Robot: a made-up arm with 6 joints.
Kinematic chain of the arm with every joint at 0, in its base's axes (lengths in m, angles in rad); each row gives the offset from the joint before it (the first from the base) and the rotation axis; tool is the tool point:
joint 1: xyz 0 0 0.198 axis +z
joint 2: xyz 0 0 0 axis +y
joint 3: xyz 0 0 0.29 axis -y
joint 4: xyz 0 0 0 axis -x
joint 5: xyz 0.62 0 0 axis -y
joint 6: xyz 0 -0.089 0 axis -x
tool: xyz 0 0 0
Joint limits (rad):
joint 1: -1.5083..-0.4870
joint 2: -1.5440..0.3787
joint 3: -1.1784..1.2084
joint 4: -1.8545..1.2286
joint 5: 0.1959..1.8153
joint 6: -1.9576..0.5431
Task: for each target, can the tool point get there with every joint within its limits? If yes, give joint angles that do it. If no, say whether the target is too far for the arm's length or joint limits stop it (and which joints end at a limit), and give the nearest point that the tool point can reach.
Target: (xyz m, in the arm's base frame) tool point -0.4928 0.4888 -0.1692
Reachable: no: joint limits stop it (at a limit: joint 2, joint 3, joint 4) | nearest point -0.6360 0.6309 0.3635 | short by 0.570 m
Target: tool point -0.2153 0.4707 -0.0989
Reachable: no: joint limits stop it (at a limit: joint 1, joint 2, joint 3, joint 4) | nearest point 0.0384 0.0078 -0.1537 | short by 0.531 m
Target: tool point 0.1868 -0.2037 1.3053
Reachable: no: too far | nearest point 0.1491 -0.1626 1.0819 | short by 0.230 m
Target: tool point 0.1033 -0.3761 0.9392
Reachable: yes | joints -1.2922 -0.1431 0.8105 -1.5245 1.4317 0.3391
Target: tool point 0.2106 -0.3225 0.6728
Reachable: yes | joints -0.7637 -0.7142 -0.2612 -0.1973 0.3548 -0.8138
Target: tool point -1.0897 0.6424 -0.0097
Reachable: no: too far | nearest point -0.7717 0.4549 0.3635 | short by 0.525 m
